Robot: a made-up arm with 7 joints.
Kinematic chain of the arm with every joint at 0, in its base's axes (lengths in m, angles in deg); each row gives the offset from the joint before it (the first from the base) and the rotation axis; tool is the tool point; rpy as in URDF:
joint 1: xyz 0 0 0.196 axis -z
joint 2: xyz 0 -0.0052 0.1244 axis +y
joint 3: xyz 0 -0.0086 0.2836 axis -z
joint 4: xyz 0 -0.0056 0.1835 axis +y
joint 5: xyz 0 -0.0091 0.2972 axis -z
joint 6: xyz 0 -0.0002 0.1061 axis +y
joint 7: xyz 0 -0.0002 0.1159 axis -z
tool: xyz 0 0 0 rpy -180 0 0
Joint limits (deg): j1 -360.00..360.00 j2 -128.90..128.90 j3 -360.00..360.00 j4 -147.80..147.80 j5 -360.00..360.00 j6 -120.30..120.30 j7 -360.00..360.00
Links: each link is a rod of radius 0.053 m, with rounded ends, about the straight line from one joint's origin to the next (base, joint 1, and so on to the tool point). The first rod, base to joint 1, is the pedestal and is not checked.
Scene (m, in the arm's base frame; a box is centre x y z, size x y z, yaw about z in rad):
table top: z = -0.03
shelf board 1: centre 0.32 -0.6 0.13 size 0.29 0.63 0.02 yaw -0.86
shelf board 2: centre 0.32 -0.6 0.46 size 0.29 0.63 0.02 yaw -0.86
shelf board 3: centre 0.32 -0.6 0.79 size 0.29 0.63 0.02 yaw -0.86
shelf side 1: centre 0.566 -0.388 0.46 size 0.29 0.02 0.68 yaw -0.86
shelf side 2: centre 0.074 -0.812 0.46 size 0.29 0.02 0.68 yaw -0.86
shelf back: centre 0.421 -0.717 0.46 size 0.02 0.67 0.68 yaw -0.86
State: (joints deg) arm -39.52 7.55 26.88 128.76 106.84 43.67 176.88
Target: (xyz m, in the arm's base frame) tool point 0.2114 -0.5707 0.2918
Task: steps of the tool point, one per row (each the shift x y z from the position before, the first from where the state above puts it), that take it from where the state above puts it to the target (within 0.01 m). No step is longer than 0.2 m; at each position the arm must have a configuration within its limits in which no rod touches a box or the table.
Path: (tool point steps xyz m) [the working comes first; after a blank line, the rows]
Joints at the target: -160.48 -71.44 -113.11 103.67 112.78 19.20 176.88
Straight joint move there: touches shelf board 2.

1: -0.0549 0.1736 0.0417
2: -0.1308 0.1251 0.0506
3: -0.1762 0.0445 0.0491
4: -0.1783 -0.0484 0.0366
5: -0.1369 -0.1298 0.0145
6: -0.0632 -0.1793 -0.0146
7: 0.0220 -0.1857 -0.0466
8: 0.0961 -0.1488 -0.0775
9: 0.1402 -0.0814 -0.1024
10: 0.1445 -0.0026 -0.1181
11: 0.0568 -0.0738 -0.0014
12: 0.0622 -0.0642 0.0014

